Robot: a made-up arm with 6 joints. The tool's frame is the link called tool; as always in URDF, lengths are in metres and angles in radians.
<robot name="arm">
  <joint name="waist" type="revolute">
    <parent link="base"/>
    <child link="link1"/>
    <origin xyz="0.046 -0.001 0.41" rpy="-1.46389 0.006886 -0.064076"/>
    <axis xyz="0 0 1"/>
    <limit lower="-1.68" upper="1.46"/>
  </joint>
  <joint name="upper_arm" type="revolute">
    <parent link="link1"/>
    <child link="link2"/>
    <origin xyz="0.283 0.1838 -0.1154" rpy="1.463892 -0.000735 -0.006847"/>
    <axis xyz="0 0 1"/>
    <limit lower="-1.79" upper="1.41"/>
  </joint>
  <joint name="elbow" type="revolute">
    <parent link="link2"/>
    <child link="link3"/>
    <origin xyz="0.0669 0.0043 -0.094" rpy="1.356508 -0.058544 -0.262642"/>
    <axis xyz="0 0 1"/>
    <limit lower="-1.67" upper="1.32"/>
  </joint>
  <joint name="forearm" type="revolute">
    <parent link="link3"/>
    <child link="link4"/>
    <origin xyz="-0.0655 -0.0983 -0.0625" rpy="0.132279 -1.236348 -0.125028"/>
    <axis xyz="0 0 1"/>
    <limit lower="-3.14" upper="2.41"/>
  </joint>
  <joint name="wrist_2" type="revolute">
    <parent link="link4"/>
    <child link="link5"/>
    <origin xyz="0.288 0.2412 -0.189" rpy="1.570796 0 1.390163"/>
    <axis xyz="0 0 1"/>
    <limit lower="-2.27" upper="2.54"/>
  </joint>
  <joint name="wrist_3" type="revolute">
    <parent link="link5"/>
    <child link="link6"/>
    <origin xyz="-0.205 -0.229 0.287" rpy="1.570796 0 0"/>
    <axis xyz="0 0 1"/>
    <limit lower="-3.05" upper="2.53"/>
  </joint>
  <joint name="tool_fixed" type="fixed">
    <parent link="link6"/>
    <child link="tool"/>
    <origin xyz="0.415 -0.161 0.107" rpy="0 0 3.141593"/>
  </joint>
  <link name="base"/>
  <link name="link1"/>
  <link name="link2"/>
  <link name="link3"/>
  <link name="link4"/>
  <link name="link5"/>
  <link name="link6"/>
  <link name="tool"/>
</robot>
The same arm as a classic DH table. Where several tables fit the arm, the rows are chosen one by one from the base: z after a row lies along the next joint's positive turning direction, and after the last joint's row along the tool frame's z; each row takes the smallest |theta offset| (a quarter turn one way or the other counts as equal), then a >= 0, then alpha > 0; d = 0 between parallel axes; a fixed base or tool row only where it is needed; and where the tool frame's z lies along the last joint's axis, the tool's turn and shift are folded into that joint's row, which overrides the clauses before.
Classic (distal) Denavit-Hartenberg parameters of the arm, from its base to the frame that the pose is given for. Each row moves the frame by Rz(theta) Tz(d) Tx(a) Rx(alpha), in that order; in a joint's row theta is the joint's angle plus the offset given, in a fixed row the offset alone. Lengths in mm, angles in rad.
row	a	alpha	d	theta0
base (fixed)	46	-1.4639	409.8	-0.0648
waist	281.7	1.4639	-93.5	0
upper_arm	63.2	1.3569	-276	-0.2747
elbow	97.3	1.2394	-108.4	-1.496
forearm	-289	-1.5708	-118.2	-0.2265
wrist_2	205	-1.5708	527	0
wrist_3	-445.1	0	0	-0.3701
tool (fixed)	0	0	336	0.3701
Joint limits (rad, base to tool): -1.68..1.46 -1.79..1.41 -1.67..1.32 -3.14..2.41 -2.27..2.54 -3.05..2.53

